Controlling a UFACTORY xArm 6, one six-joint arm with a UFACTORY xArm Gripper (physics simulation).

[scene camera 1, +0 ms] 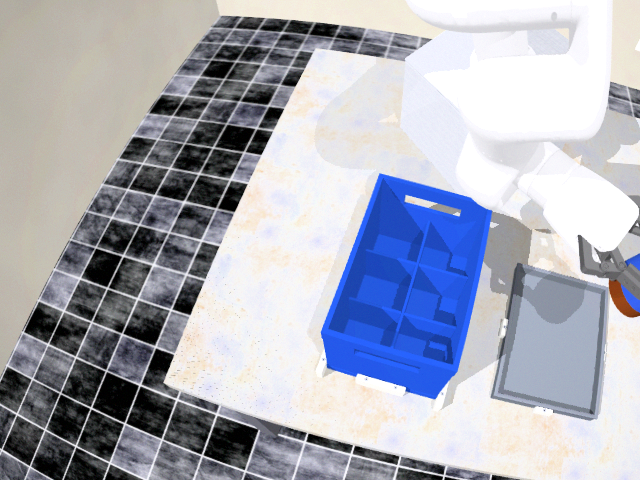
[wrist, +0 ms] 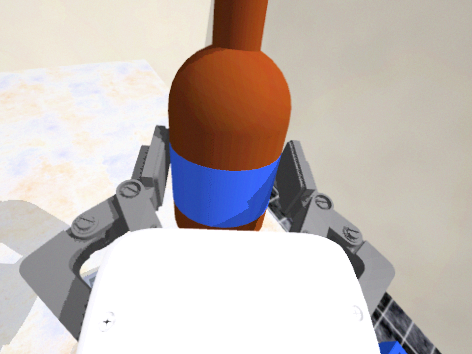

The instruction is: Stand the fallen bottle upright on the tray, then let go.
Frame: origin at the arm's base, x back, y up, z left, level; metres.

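Seen in the pictures: gripper, fingertip midpoint: (wrist: 227,149).
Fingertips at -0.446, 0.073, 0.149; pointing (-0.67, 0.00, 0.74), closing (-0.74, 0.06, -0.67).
Observation:
Offsets run from my fingertips to a thing's top centre, as dx, dy, dz. "pt": to the spot under its first point. Level surfaces: height alone.
The orange-brown bottle @(pt -0.020, -0.036, -0.038) (scene camera 1: 623,298) (wrist: 230,107) with a blue label is between the fingers of my gripper (wrist: 227,149), which is shut on it at the label. In the wrist view the neck points up and away, and the white gripper body hides the base. In the scene view the bottle is cut off by the right edge and its base end shows beside the tray's back right corner; its exact tilt and height are hard to tell. The grey tray @(pt -0.098, -0.314, +0.004) (scene camera 1: 568,408) lies on the table, with a shadow across its back part.
A blue divided crate @(+0.062, -0.143, -0.297) (scene camera 1: 392,359) stands left of the tray, and its blue corner @(pt -0.079, -0.144, -0.232) (wrist: 393,349) shows at the wrist view's lower right. The white arm (scene camera 1: 532,98) reaches over the area behind the crate and tray. The pale table @(dy -0.319) (scene camera 1: 258,289) ends at a dark tiled floor (scene camera 1: 129,273).

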